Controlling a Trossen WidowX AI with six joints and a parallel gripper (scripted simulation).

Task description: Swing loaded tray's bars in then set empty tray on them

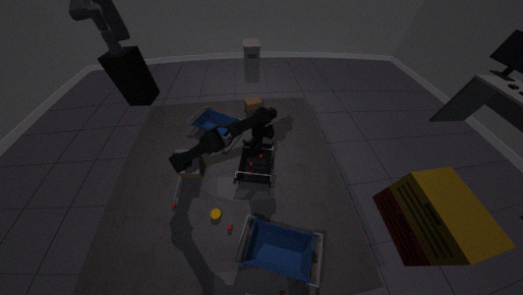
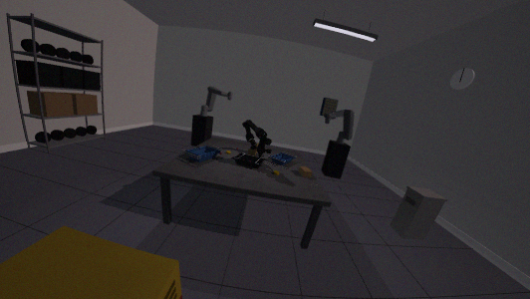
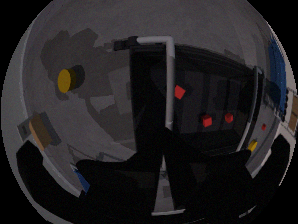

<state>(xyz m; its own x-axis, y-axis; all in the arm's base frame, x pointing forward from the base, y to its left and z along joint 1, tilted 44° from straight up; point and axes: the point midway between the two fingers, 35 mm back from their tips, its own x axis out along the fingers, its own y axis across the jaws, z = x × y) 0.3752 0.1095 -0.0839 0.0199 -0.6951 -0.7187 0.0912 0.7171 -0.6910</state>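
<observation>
My gripper tip is 300 mm past the blue tray, 220 mm to the right of it and 40 mm above it. The rest, counted from my gripper tip: brown box 40 mm behind, 450 mm to the left, 60 mm below.
</observation>
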